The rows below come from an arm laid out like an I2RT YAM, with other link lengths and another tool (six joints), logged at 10 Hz.
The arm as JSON. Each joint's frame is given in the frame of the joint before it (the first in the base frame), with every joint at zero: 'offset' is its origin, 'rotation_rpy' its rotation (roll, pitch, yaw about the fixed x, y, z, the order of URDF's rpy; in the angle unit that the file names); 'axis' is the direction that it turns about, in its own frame. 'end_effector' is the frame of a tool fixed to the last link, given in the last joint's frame.
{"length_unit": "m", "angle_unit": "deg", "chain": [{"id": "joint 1", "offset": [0.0, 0.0, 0.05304], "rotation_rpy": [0.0, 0.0, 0.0], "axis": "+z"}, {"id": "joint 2", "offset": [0.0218, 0.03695, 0.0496], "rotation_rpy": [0.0, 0.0, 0.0], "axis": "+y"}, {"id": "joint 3", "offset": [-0.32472, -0.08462, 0.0], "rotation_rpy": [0.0, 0.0, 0.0], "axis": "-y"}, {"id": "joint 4", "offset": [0.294, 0.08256, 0.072], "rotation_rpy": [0.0, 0.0, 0.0], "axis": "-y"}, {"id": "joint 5", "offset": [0.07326, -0.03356, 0.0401], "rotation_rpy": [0.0, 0.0, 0.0], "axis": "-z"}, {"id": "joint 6", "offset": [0.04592, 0.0, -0.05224], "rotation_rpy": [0.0, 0.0, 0.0], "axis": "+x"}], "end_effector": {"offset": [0.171, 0.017, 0.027], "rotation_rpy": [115.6, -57.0, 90.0]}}
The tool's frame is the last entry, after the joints.
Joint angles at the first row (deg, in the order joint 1, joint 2, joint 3, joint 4, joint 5, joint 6):
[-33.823 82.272 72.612 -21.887 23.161 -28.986]
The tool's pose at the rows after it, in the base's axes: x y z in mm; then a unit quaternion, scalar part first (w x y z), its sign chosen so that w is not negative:
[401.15 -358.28 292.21 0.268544 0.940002 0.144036 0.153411]
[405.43 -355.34 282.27 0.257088 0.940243 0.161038 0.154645]
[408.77 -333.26 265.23 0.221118 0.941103 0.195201 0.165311]
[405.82 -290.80 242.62 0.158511 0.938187 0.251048 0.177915]
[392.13 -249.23 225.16 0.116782 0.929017 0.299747 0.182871]
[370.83 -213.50 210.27 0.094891 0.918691 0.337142 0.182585]
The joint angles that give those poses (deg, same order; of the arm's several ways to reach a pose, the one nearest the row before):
[-35.868 84.418 73.552 -21.286 22.384 -29.508]
[-36.299 84.775 72.828 -20.865 20.044 -30.554]
[-36.299 83.583 70.812 -22.384 14.818 -31.089]
[-36.298 80.880 67.889 -26.522 6.391 -32.596]
[-36.046 76.664 63.413 -29.266 0.408 -35.157]
[-35.757 71.274 57.920 -30.915 -3.214 -37.882]

